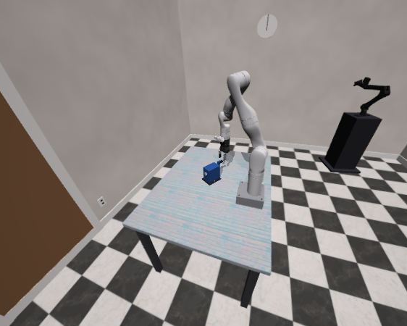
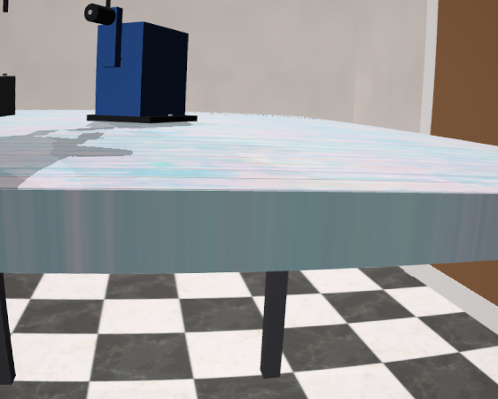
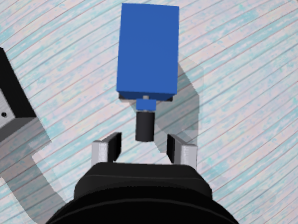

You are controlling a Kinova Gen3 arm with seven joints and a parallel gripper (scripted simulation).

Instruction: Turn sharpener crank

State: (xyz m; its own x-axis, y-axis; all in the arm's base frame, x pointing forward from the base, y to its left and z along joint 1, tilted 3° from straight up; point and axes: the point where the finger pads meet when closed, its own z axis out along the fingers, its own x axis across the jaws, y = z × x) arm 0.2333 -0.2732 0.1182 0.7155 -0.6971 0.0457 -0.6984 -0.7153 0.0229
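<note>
My gripper is now 1 cm short of the black handle, 1 cm to the right of it and 4 cm above it. Round my hand: crank 2 cm ahead, 2 cm to the left, 4 cm below.
</note>
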